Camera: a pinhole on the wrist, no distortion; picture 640 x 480 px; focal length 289.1 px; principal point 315.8 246.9 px. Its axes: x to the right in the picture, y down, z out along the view. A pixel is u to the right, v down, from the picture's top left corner.
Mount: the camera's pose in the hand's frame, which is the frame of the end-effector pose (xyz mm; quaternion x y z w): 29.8 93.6 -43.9 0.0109 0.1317 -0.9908 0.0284
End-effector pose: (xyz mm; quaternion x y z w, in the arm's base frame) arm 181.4 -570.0 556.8 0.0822 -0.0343 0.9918 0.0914
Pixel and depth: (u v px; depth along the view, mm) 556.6 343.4 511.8
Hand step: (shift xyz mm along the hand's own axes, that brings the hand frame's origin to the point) -392.8 -227.7 393.1
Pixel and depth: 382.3 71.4 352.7
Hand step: -68.8 203.3 349.9
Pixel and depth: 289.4 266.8 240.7
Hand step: 49.3 15.8 184.7
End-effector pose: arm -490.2 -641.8 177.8 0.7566 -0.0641 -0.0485 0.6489
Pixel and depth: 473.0 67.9 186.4
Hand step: -80.8 150.6 163.1
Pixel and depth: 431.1 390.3 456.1
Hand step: -144.8 -253.5 332.1
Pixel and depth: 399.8 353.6 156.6
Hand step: -14.4 -5.5 90.9
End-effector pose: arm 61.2 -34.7 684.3 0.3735 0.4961 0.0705 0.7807
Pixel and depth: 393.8 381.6 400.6
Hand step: -72.7 -196.8 291.0
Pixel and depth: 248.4 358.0 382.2
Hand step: 122.0 -143.2 289.3
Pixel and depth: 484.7 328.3 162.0
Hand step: -64.3 2.2 97.8
